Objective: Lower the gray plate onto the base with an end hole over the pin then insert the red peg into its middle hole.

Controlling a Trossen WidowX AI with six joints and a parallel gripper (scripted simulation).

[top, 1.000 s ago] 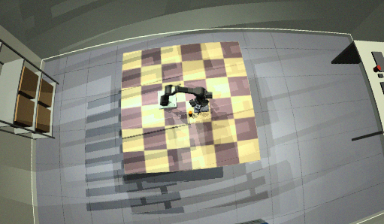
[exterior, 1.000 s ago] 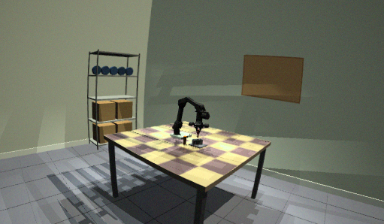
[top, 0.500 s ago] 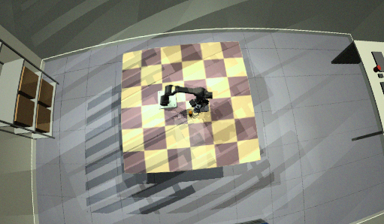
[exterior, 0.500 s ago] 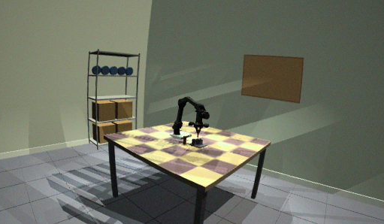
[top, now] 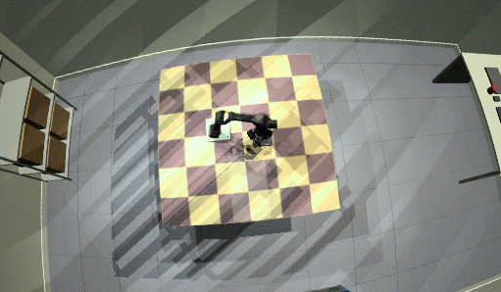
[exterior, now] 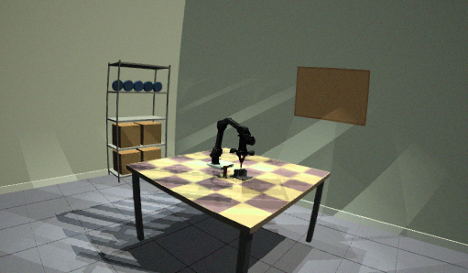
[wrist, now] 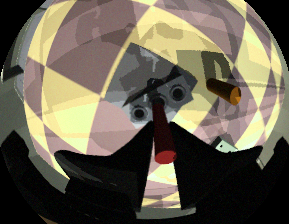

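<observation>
My gripper tip is now 70 mm above the gray plate. From my gripper tip the other things lie so: red peg (right at my gripper tip); then small orange cylinder (80 mm behind, 90 mm to the right, 70 mm below); then gray base (10 mm ahead, 10 mm to the left, 100 mm below).
</observation>
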